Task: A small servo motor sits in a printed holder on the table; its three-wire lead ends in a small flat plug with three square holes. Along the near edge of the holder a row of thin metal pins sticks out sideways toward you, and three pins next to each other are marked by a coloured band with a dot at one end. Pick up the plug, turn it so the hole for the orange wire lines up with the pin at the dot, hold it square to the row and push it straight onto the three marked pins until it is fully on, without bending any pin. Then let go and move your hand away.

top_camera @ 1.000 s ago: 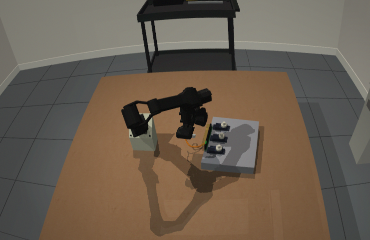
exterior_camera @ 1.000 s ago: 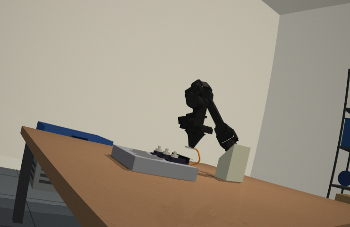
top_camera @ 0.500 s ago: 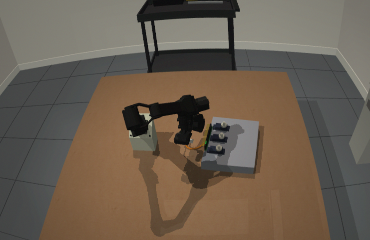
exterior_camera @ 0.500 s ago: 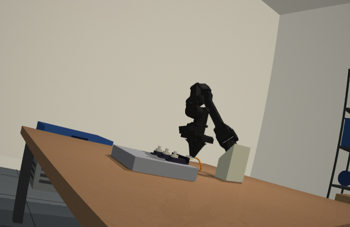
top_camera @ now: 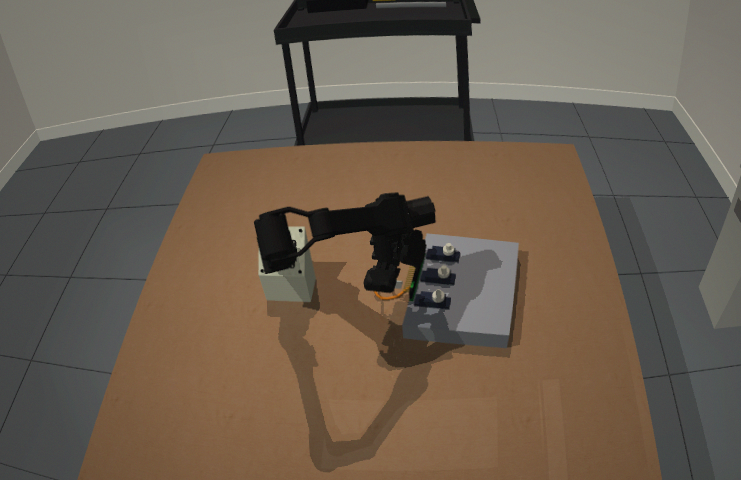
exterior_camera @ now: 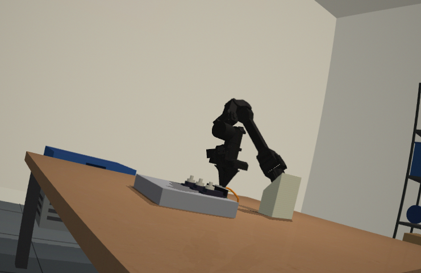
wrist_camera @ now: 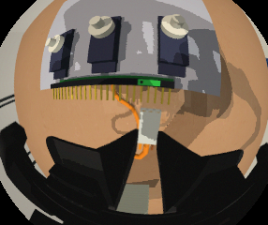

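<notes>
Now: gripper tip 50 mm short of the green band. The rest, counted from my gripper tip: grey printed holder: 210 mm ahead, 50 mm below, 30 mm to the left.
</notes>
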